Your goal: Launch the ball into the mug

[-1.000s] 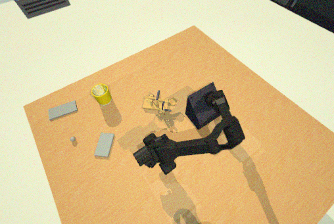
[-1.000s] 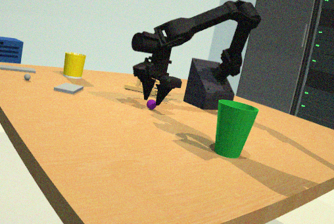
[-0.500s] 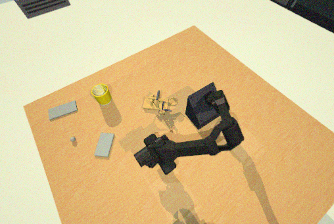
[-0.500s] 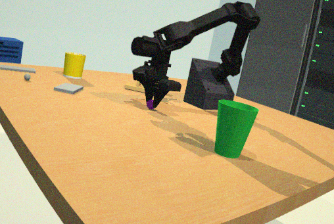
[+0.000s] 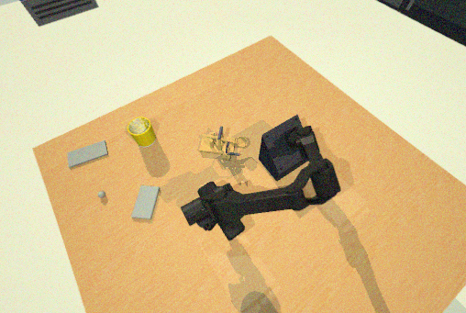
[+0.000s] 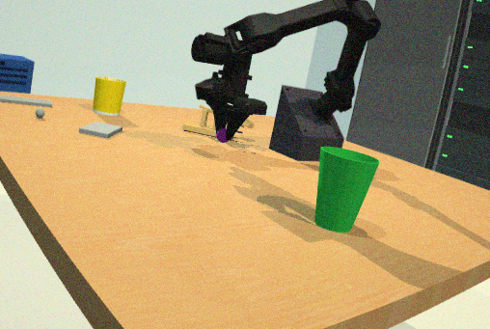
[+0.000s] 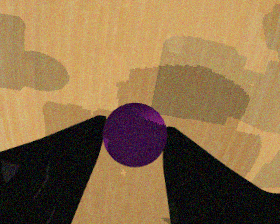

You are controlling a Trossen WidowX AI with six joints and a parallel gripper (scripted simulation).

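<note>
Right now my gripper tip is 220 mm to the left of the wooden catapult and 190 mm past it. The rest, counted from my gripper tip: green cup 380 mm to the left, 60 mm ahead, 20 mm below; small grey ball 350 mm to the right, 300 mm ahead, 40 mm below; purple ball 10 mm above.
</note>
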